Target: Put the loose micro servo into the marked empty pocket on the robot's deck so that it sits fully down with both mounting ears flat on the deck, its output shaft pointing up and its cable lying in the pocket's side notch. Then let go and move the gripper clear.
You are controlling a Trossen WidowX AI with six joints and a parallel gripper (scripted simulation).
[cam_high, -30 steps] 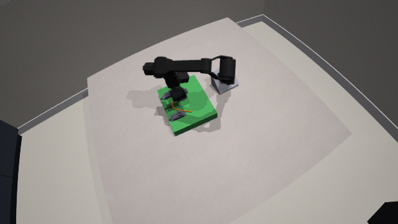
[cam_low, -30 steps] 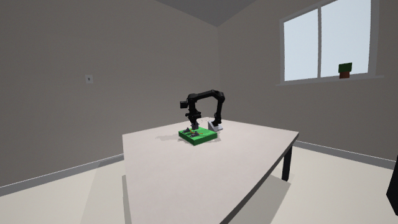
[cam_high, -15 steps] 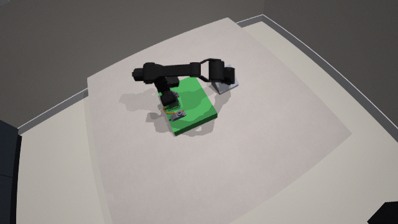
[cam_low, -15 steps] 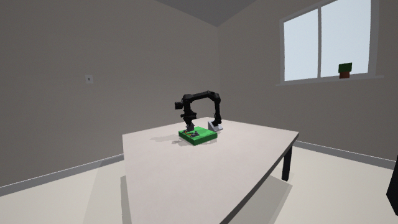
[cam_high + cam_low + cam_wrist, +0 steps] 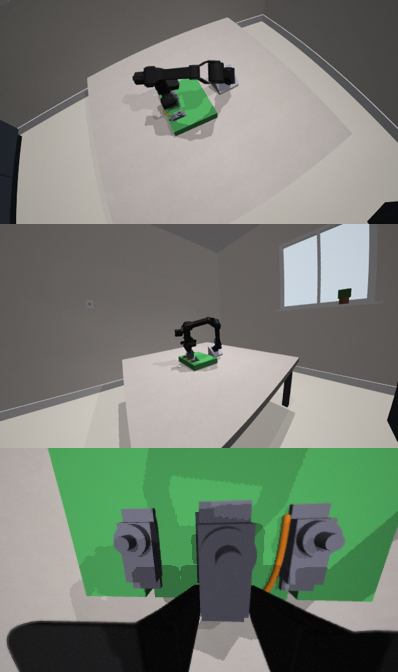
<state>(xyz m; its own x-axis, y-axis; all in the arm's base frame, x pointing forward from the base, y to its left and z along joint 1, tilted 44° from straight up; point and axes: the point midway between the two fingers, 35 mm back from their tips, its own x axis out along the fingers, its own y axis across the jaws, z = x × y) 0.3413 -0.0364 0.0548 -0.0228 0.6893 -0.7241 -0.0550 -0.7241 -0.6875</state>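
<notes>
The green deck is 120 mm behind my gripper tip, 80 mm below it and 10 mm to the left of it.
</notes>
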